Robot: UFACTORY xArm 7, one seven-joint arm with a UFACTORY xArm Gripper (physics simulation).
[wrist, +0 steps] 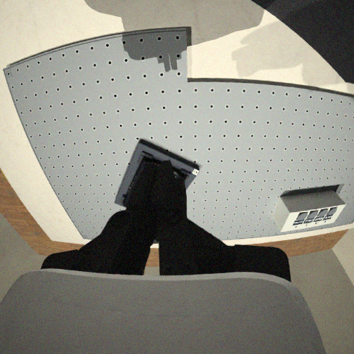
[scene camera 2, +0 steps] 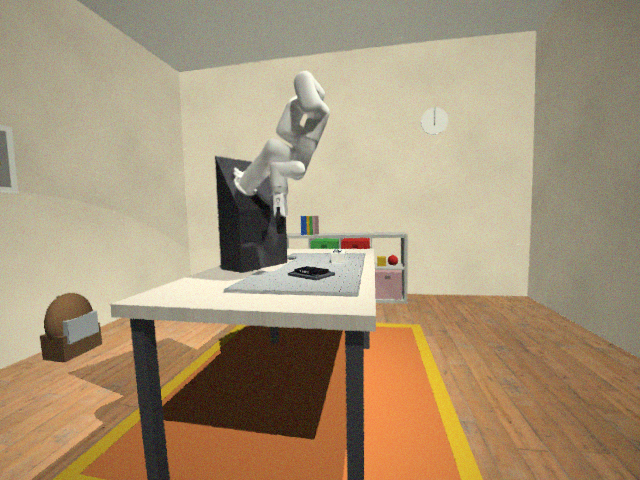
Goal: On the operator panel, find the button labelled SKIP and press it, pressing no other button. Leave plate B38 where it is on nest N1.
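Frame: origin at the arm's base, x ahead, y left, z up, level; millimetres.
Where they show: gripper, fingertip midpoint: [scene camera 2: 281, 233]; arm's base, link origin: [scene camera 2: 245, 186].
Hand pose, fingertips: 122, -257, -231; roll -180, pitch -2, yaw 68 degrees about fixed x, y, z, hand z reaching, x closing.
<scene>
Things, the pixels of their centre, and the offset from my fingertips, as dx, dy, dz. "pt": a spot on its surface instead. Level surfaces: height alone.
- operator panel, body centre: [scene camera 2: 339, 255] +350, +173, -146
- dark square nest, surface spot: [scene camera 2: 327, 275] pt +147, -177, -167
- Plate B38, body centre: [scene camera 2: 311, 270] +99, -112, -155
- grey perforated pegboard, surface height: dz -174
- white table, surface height: dz -187
The operator panel [scene camera 2: 338, 257] [wrist: 286, 209] is a small white box with a sloped face and several grey buttons, standing at the right of the wrist view near the table's edge. The button labels are too small to read, so I cannot tell which is SKIP. A dark square nest [scene camera 2: 327, 275] [wrist: 128, 181] with a small white tag lies on the pegboard. Plate B38 [scene camera 2: 311, 270] appears as a dark piece on it, largely hidden by my fingers in the wrist view. My gripper [scene camera 2: 280, 230] [wrist: 163, 178] is shut and empty, high above the table and apart from the panel.
The grey perforated pegboard [scene camera 2: 258, 286] [wrist: 225, 110] lies on the white table [scene camera 2: 170, 299] [wrist: 37, 195]. The black pedestal [scene camera 2: 232, 227] carrying the arm rises at the table's left in the scene view. A low shelf unit [scene camera 2: 405, 268] stands behind the table.
</scene>
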